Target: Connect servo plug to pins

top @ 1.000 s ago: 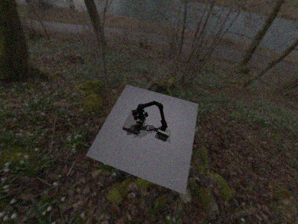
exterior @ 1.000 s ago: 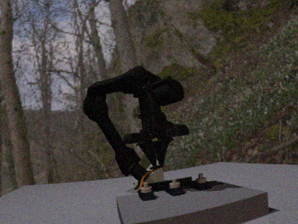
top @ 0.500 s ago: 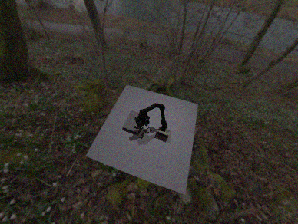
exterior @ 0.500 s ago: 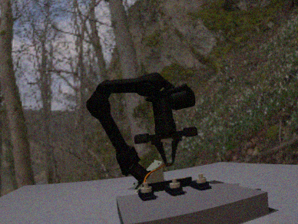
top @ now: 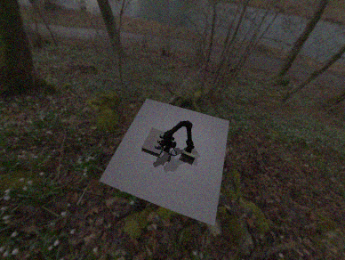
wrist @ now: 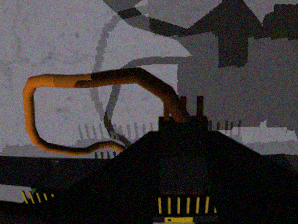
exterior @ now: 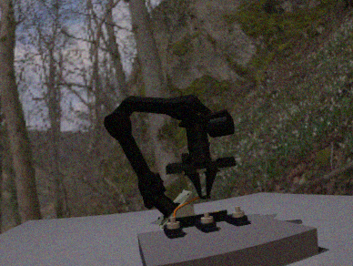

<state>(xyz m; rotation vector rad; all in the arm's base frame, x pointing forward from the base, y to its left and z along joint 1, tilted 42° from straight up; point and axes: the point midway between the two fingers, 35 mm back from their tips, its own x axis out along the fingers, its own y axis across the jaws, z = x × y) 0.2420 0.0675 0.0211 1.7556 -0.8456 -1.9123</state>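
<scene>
Right now the yellow band is 8 cm ahead of my gripper tip, 1 cm to the right of it and 3 cm below it. Round my gripper tip: servo 13 cm ahead, 6 cm to the right, 6 cm below; then grey holder 23 cm ahead, 6 cm to the right, 8 cm below.
</scene>
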